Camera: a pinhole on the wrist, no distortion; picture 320 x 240 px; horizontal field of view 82.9 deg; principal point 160.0 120.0 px. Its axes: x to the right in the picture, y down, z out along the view. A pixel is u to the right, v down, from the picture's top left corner.
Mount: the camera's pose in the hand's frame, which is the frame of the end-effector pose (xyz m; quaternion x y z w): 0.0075 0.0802 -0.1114 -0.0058 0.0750 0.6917 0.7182
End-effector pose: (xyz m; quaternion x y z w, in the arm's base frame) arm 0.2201 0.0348 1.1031 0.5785 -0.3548 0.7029 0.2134
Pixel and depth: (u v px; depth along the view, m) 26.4 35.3 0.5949
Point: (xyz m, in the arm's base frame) 0.6862 -0.1776 1.5362
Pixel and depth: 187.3 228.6 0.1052
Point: 0.1501 -0.0305 1.0324
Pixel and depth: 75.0 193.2 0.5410
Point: 0.6452 -0.2334 1.0080
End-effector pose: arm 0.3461 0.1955 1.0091 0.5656 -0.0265 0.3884 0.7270
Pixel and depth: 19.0 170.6 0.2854
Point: 0.4552 -0.0096 0.9741
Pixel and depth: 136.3 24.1 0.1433
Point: 0.3793 0.2303 1.1240
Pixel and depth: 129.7 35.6 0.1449
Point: 0.3776 0.2230 1.1171
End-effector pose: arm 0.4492 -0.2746 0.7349 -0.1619 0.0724 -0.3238 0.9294
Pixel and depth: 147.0 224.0 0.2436
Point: 0.4554 -0.0994 0.8404
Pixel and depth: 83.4 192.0 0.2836
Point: 0.4318 -0.1769 0.9195
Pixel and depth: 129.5 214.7 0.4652
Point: 0.4295 -0.0108 1.0748
